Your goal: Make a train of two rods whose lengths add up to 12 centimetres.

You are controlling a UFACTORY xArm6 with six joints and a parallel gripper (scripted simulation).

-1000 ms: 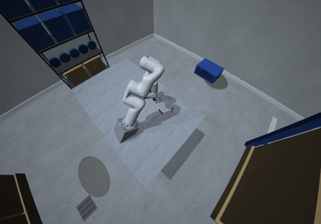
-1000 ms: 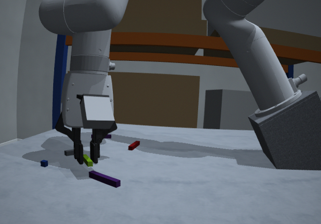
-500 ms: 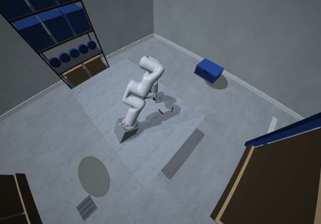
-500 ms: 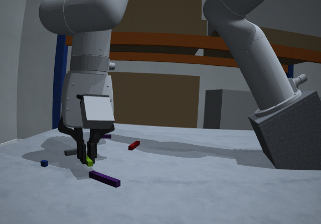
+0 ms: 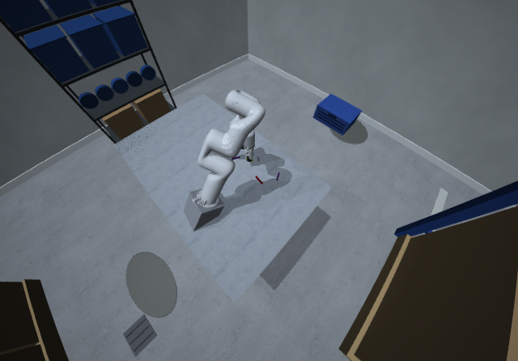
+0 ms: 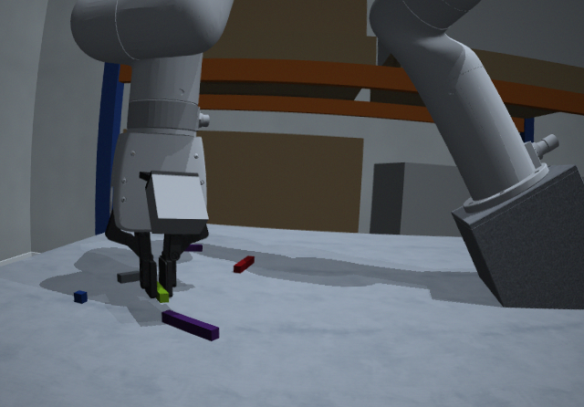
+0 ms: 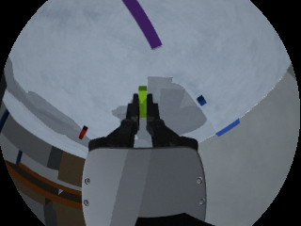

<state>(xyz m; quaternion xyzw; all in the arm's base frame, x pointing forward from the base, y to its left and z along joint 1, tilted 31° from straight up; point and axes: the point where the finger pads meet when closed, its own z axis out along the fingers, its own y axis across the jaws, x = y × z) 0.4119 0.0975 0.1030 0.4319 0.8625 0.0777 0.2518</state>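
The grey rod is 50 mm ahead of my hand, 40 mm to the right of it and 20 mm below it. The rest, counted from my hand: red rod: 160 mm to the right, 70 mm behind, 20 mm below; then small blue rod: 70 mm ahead, 60 mm to the left, 20 mm below; then lime rod: 20 mm below.
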